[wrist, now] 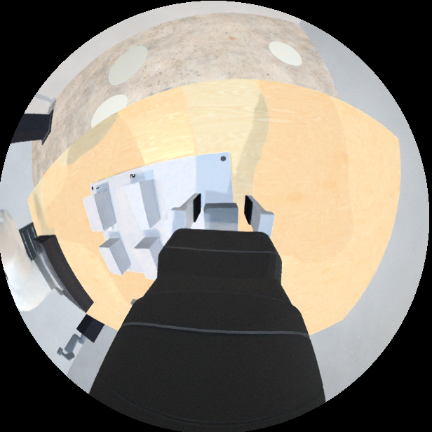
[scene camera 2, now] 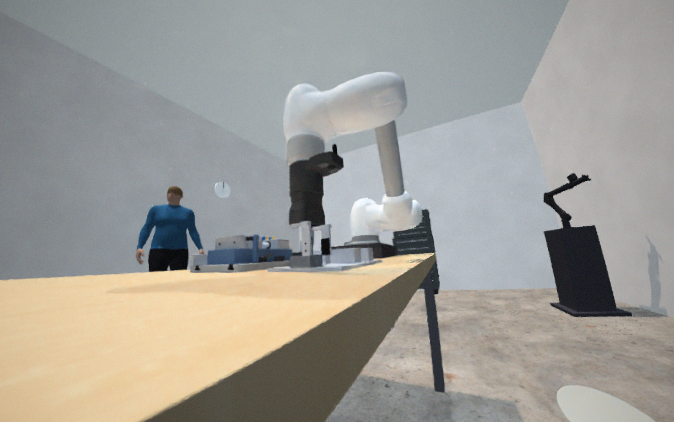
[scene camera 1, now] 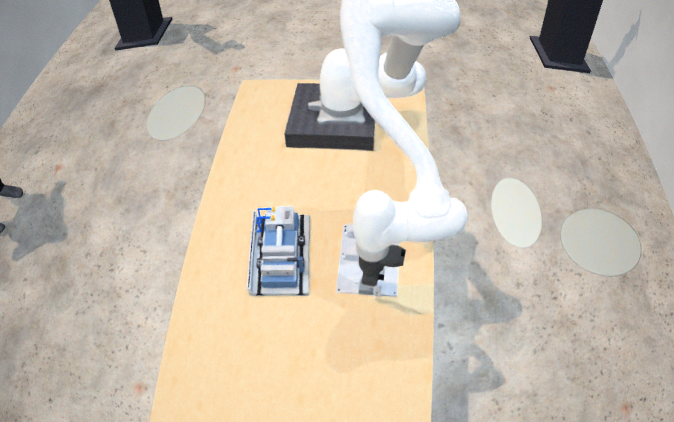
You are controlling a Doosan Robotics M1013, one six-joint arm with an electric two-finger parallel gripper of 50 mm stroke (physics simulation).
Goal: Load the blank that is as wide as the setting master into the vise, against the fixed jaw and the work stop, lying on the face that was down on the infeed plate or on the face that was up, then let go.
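Places are measured from the arm's base along level axes (x ahead, y left, z up), in millimetres.
Where they show: gripper, fingertip midpoint: [scene camera 2: 317,255] [scene camera 1: 378,287]; arm's base at its link origin: [scene camera 2: 365,246] [scene camera 1: 341,109].
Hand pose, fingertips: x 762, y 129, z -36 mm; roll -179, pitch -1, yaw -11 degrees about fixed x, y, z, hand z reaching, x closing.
Things, the pixels of their centre, and the offset from my fingertips. "*": a spot on its surface instead. Level surfaces: height alone.
- pale infeed plate at the middle of its body: [scene camera 2: 331,265] [scene camera 1: 369,259] dz -27, dx -116, dy -27 mm
- darker grey block at the middle of its body: [scene camera 2: 306,261] [scene camera 1: 368,286] dz -11, dx -7, dy -32 mm
- blue vise at the middle of its body: [scene camera 1: 278,247] [scene camera 2: 254,253] dz +18, dx -129, dy -316 mm
- vise's base plate at a spot on its surface: [scene camera 1: 254,287] * dz -11, dx +4, dy -386 mm
- wooden table at its surface level: dz -31 mm
My gripper [scene camera 2: 315,245] [wrist: 222,202] is open and empty, its fingers low over the pale infeed plate [scene camera 1: 345,285] [wrist: 172,167]. A darker grey block [scene camera 2: 306,261] [wrist: 221,217] shows between and beyond the fingers in the wrist view; the gripper hides part of it, and I cannot tell whether it carries the setting master. Several pale grey blocks lie on the plate, among them a tall one [wrist: 142,202], one at its left [wrist: 101,212] and a smaller one [wrist: 116,256]. Their widths are hard to compare. The blue vise [scene camera 1: 279,281] [scene camera 2: 230,256] stands left of the plate in scene view 1, its pale jaws close together.
The vise's base plate [scene camera 1: 254,287] bears dark rails, and blue tubing [scene camera 1: 259,220] rises at its rear. The robot's black plinth [scene camera 1: 330,140] stands at the back of the wooden table [scene camera 1: 280,350]. A person [scene camera 2: 173,227] stands beyond the table.
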